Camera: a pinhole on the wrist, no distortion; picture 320 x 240 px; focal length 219.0 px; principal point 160.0 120.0 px. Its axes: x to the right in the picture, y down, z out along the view. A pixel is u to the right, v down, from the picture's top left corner.
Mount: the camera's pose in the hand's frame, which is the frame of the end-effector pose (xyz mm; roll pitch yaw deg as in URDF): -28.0 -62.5 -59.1 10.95 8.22 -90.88
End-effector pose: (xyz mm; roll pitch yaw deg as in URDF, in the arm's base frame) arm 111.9 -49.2 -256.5 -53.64 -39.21 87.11
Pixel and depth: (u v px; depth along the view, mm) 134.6 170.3 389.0
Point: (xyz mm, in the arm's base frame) -127.8 -214.9 -61.6
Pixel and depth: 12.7 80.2 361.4
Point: -227.4 -205.9 -293.9
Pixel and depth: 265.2 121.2 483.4
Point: -0.7 -462.7 64.0
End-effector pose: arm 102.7 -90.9 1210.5 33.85 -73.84 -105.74
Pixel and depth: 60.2 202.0 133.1
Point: 53.2 -15.4 1223.8
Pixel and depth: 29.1 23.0 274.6
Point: 114.6 173.0 1079.3
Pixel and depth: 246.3 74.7 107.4
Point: -14.8 -73.9 1132.0
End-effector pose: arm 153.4 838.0 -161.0 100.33 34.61 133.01
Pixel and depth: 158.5 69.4 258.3
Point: 396.0 814.2 -186.3
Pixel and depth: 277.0 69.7 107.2
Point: 253.4 742.4 -231.5
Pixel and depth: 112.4 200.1 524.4
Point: 523.2 1159.0 -294.2
